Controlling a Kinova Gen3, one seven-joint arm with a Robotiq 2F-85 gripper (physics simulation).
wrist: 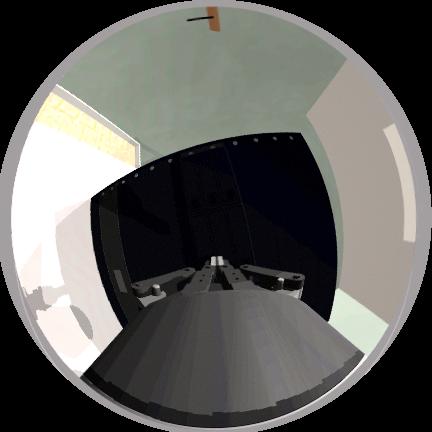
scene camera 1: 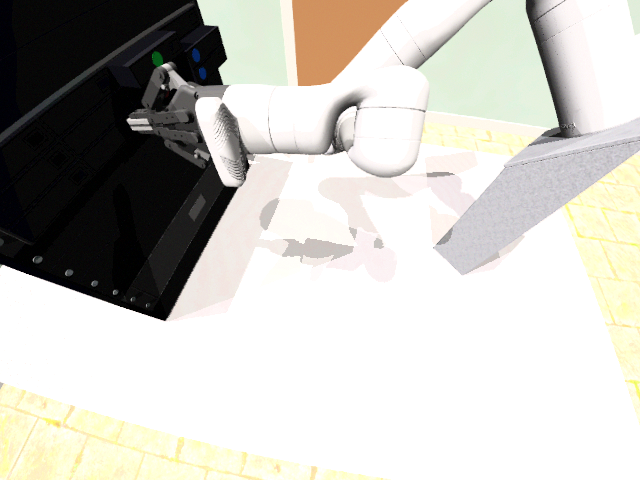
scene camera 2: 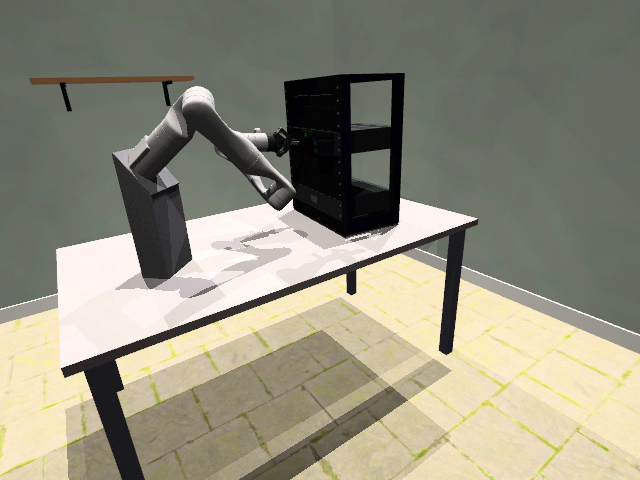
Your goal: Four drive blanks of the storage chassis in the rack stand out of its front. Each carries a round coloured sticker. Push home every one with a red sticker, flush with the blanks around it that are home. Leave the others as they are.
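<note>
The black storage chassis sits in the rack. A blank with a green sticker stands out of its front. Two blue stickers show beside it, an upper one and a lower one, on blanks that also stand out. A sliver of a red sticker shows behind the gripper's linkage; how far its blank stands out is hidden. My gripper is shut and empty, its tips at the chassis front, below the green-stickered blank in scene camera 1. Contact cannot be told.
The rack stands on the white table. The arm's grey pedestal stands at the table's other end. A lower panel with a grey label sits near the rack's foot. A brown shelf hangs on the wall.
</note>
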